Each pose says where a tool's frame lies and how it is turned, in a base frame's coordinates. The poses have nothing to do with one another.
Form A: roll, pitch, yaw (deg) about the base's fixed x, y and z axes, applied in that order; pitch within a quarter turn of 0, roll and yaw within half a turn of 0; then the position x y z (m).
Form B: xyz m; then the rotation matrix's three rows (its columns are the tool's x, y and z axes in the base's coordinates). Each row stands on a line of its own. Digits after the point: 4 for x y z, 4 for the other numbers.
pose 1, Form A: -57.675 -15.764 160.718 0.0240 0.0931 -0.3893
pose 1, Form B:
0.0240 0.0931 -0.3893
-0.9084 -0.3933 -0.1419
0.3178 -0.4289 -0.8456
0.2717 -0.8132 0.5146

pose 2, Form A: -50.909 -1.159 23.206 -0.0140 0.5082 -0.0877
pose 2, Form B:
-0.0140 0.5082 -0.0877
0.9189 -0.2340 -0.3176
0.3940 0.5857 0.7083
0.0202 -0.7760 0.6304

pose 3, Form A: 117.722 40.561 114.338 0.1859 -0.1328 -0.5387
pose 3, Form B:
0.1859 -0.1328 -0.5387
-0.3131 0.1866 0.9312
0.6922 0.7162 0.0892
-0.6503 0.6725 -0.3534

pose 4, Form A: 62.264 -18.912 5.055 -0.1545 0.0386 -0.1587
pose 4, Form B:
-0.1545 0.0386 -0.1587
0.9423 -0.3268 -0.0723
0.0834 0.4383 -0.8949
0.3241 0.8373 0.4403

